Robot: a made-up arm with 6 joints.
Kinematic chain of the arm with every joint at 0, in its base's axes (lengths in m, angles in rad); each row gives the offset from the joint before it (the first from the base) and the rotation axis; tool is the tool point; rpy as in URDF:
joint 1: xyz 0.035 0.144 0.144 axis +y
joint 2: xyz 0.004 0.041 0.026 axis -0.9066 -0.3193 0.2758
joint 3: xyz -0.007 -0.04 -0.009 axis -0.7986 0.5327 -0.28
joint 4: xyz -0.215 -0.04 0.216 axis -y
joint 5: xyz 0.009 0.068 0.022 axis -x
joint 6: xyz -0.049 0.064 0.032 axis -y
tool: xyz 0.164 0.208 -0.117 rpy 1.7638 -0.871 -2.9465
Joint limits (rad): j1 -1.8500..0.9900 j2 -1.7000..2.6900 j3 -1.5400..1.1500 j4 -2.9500..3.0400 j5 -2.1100..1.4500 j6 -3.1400..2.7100
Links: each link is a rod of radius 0.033 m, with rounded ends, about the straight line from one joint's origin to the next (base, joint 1, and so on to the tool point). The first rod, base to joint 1, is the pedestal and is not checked.
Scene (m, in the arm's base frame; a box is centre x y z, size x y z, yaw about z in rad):
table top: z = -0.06
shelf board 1: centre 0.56 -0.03 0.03 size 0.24 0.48 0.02 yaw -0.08
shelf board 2: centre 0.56 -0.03 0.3 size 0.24 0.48 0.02 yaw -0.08
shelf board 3: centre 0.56 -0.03 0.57 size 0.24 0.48 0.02 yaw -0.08
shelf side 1: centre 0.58 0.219 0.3 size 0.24 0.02 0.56 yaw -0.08
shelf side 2: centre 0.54 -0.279 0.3 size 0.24 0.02 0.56 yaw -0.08
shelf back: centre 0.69 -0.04 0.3 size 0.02 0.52 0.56 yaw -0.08
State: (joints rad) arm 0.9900 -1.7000 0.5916 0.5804 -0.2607 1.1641
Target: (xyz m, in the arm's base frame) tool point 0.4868 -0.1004 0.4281
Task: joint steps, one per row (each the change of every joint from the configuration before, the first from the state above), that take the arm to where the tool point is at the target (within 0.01 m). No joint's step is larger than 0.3 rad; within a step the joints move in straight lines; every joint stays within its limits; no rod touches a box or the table.
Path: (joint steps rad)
1: 0.0000 0.0000 -0.1908 -0.2728 -0.0017 -0.1252
2: 0.0000 0.0000 -0.1909 -0.2727 -0.0017 -0.1251
3: 0.0000 0.0000 -0.1908 -0.2728 -0.0018 -0.1252
4: -0.1801 0.0570 0.0686 0.2656 0.1118 0.0540
5: -0.1801 0.0570 0.0686 0.2656 0.1117 0.0541
6: -0.1801 0.0570 0.0686 0.2656 0.1118 0.0540
7: 0.1414 0.0406 0.1413 0.0993 -0.1818 0.1653
8: 0.1414 0.0405 0.1414 0.0994 -0.1818 0.1654

